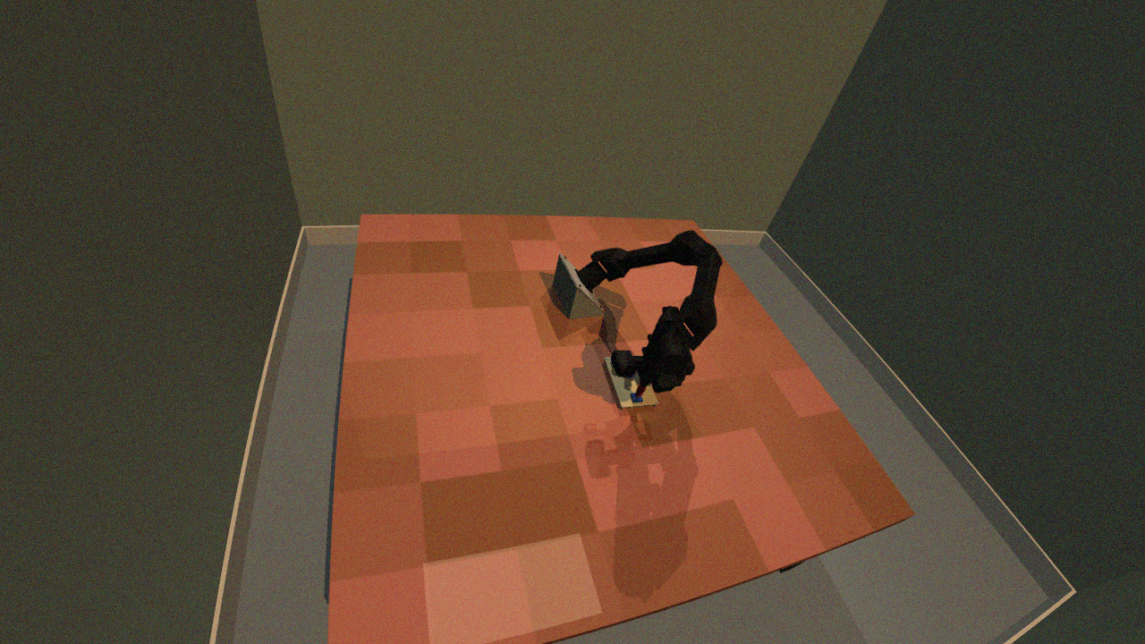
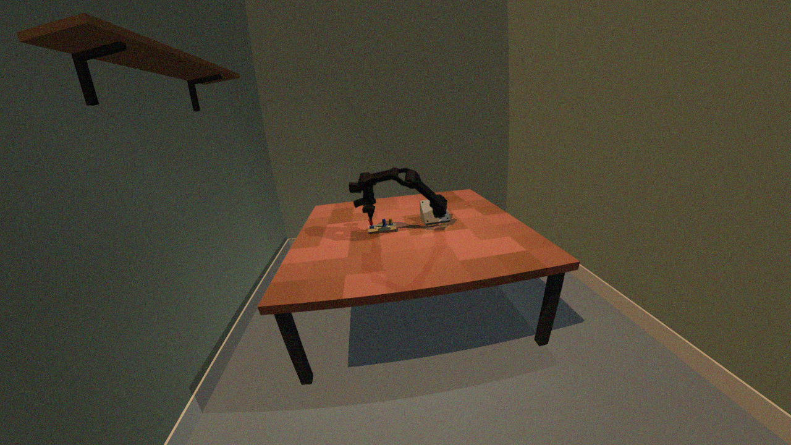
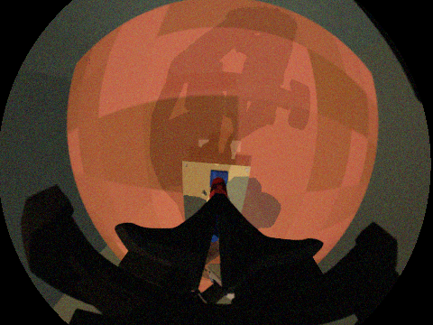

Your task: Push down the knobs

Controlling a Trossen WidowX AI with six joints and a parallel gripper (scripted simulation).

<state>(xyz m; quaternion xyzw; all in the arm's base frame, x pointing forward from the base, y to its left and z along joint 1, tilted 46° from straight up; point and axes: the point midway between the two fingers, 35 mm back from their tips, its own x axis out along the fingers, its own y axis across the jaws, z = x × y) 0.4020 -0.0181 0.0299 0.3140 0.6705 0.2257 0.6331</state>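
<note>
Right now my gripper tip is 3 cm above the potentiometer knob.
</note>
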